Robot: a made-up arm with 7 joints.
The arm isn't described. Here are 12 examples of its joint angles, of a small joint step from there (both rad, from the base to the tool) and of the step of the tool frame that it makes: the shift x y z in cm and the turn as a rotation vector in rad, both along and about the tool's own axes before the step.
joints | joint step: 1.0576 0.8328 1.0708 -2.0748 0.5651 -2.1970 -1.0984 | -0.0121 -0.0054 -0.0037 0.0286 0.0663 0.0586 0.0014
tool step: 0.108 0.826 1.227 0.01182 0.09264 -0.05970
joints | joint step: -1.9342 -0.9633 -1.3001 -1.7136 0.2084 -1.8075 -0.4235 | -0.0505 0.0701 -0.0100 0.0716 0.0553 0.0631 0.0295
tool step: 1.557 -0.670 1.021 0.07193 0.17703 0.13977
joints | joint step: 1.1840 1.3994 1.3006 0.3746 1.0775 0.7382 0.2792 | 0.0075 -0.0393 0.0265 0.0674 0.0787 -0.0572 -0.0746
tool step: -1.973 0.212 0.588 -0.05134 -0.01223 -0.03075
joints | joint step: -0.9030 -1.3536 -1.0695 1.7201 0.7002 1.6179 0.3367 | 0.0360 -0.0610 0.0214 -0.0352 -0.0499 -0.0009 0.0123
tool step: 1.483 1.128 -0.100 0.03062 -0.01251 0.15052
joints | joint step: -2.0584 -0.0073 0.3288 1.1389 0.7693 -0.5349 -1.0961 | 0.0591 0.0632 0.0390 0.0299 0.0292 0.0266 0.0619
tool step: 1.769 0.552 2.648 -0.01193 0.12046 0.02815
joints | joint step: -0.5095 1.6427 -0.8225 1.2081 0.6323 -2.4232 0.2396 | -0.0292 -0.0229 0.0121 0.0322 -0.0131 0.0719 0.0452
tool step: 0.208 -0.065 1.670 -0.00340 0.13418 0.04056
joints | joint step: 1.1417 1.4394 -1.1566 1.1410 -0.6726 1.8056 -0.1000 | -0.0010 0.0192 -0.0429 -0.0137 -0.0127 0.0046 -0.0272
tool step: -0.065 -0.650 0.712 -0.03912 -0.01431 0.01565
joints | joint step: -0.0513 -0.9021 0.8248 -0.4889 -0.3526 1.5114 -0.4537 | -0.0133 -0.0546 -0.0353 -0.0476 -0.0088 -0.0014 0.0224
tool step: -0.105 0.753 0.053 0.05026 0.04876 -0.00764
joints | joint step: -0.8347 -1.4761 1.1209 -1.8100 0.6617 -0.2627 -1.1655 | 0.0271 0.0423 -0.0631 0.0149 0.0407 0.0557 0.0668
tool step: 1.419 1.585 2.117 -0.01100 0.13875 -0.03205
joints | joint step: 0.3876 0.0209 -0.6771 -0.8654 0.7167 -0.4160 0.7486 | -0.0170 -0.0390 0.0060 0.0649 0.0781 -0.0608 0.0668
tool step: 0.611 -0.771 1.500 -0.07434 0.04655 0.04059
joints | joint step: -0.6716 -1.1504 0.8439 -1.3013 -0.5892 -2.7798 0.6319 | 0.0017 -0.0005 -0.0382 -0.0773 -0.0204 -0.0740 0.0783
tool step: 0.844 0.278 1.587 -0.08735 0.05852 -0.00957
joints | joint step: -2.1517 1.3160 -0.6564 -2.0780 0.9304 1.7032 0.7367 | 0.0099 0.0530 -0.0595 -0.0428 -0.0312 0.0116 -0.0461
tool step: 0.269 0.699 -0.122 0.03193 -0.06132 0.11175
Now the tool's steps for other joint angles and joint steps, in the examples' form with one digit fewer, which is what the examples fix.
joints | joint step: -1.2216 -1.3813 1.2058 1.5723 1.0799 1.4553 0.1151 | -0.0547 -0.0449 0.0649 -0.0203 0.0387 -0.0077 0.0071
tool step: -1.16 0.29 0.18 0.0149 0.0074 0.0321
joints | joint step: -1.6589 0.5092 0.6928 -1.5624 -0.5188 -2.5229 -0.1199 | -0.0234 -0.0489 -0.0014 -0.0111 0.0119 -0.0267 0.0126
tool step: -0.10 0.08 -0.72 -0.0023 -0.0307 -0.0094
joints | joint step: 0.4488 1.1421 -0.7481 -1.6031 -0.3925 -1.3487 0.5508 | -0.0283 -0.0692 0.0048 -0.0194 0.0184 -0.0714 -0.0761
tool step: -0.16 0.29 -1.41 0.0553 -0.1551 -0.0226
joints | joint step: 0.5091 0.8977 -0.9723 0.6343 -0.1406 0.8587 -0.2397 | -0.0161 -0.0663 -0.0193 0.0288 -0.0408 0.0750 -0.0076
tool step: -0.68 0.80 0.46 0.0450 0.0687 -0.0402
